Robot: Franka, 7 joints.
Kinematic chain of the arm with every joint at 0, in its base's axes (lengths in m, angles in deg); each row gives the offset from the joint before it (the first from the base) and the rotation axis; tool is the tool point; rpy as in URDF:
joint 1: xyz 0 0 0.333 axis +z
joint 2: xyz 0 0 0 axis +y
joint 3: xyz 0 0 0.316 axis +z
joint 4: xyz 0.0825 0 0 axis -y
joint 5: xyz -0.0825 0 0.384 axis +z
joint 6: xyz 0 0 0 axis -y
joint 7: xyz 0.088 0 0 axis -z
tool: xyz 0 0 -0.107 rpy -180 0 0
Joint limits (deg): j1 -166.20..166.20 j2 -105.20..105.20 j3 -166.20..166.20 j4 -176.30..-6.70 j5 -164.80..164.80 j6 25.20..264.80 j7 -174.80..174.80
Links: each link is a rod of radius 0.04 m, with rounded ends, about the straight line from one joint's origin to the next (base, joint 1, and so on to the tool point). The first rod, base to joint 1, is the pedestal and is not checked.
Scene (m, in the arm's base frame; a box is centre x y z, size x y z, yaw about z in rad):
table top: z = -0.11
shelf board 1: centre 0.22 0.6 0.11 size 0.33 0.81 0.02 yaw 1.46
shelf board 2: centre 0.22 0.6 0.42 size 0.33 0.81 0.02 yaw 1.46
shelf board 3: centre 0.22 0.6 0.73 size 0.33 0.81 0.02 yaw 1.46
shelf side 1: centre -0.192 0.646 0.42 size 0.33 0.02 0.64 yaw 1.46
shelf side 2: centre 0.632 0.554 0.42 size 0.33 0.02 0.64 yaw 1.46
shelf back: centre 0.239 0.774 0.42 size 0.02 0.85 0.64 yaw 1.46
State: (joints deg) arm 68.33 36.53 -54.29 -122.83 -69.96 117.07 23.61
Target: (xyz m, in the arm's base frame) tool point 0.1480 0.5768 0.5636
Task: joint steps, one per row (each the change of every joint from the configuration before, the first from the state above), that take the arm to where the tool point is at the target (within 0.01 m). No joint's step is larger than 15 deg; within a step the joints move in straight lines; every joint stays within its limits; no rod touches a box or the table.
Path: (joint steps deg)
1: 3.34 -13.61 5.45 -1.73 -0.18 -1.72 -3.23
2: 3.34 -13.61 5.46 -1.74 -0.17 -1.72 -3.23
3: 3.34 -13.61 5.45 -1.73 -0.18 -1.72 -3.23
4: 3.34 -13.61 5.46 -1.74 -0.17 -1.72 -3.24
5: 7.25 -14.15 10.86 -7.10 5.96 -5.96 6.47
6: 7.25 -14.15 10.86 -7.10 5.96 -5.95 6.46
7: 1.24 11.53 -2.66 9.25 -2.77 5.73 0.00
8: 1.25 11.53 -2.66 9.26 -2.76 5.74 0.00
9: 1.24 11.52 -2.67 9.25 -2.77 5.74 0.00
10: 1.25 11.53 -2.66 9.25 -2.76 5.74 0.00

